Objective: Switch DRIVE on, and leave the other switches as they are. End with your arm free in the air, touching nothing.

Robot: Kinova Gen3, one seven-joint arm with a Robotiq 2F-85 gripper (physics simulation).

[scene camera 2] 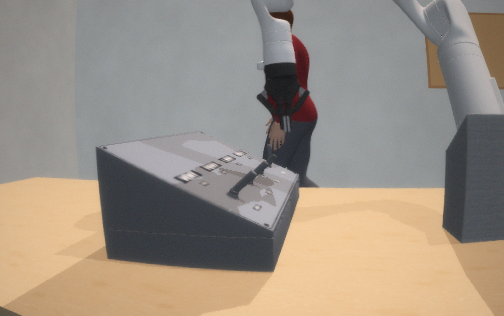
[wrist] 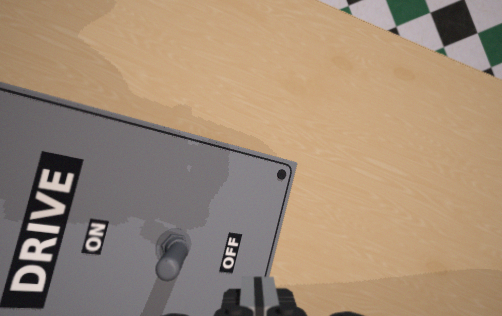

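The grey control panel slopes down to the right in the scene view. The DRIVE lever is the farthest in the row there. It stands nearly upright, tilted towards the ON label compared with the others. The other levers, such as the nearest one, lean right, down the slope. The OFF label lies on the lever's other side. My gripper is shut and empty. It hangs in the air above the far end, on the OFF side, visibly apart from the lever.
The panel stands on a wooden table. A person in a red top stands behind the arm. At the right is a dark pedestal with another light arm section above it.
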